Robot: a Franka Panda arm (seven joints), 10 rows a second.
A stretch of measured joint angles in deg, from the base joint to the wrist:
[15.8 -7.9 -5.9 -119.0 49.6 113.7 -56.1]
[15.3 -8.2 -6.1 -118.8 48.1 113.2 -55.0]
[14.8 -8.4 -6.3 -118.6 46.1 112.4 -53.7]
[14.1 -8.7 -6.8 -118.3 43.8 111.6 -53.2]
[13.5 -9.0 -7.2 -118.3 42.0 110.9 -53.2]
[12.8 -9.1 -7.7 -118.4 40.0 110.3 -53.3]
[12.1 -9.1 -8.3 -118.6 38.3 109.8 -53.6]
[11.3 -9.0 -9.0 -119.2 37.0 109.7 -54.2]
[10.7 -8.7 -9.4 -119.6 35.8 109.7 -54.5]
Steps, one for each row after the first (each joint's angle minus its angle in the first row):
[-0.5 -0.3 -0.2 0.2 -1.5 -0.5 1.1]
[-1.0 -0.5 -0.4 0.4 -3.5 -1.3 2.4]
[-1.7 -0.8 -0.9 0.7 -5.8 -2.1 2.9]
[-2.3 -1.1 -1.3 0.7 -7.6 -2.8 2.9]
[-3.0 -1.2 -1.8 0.6 -9.6 -3.4 2.8]
[-3.7 -1.2 -2.4 0.4 -11.3 -3.9 2.5]
[-4.5 -1.1 -3.1 -0.2 -12.6 -4.0 1.9]
[-5.1 -0.8 -3.5 -0.6 -13.8 -4.0 1.6]

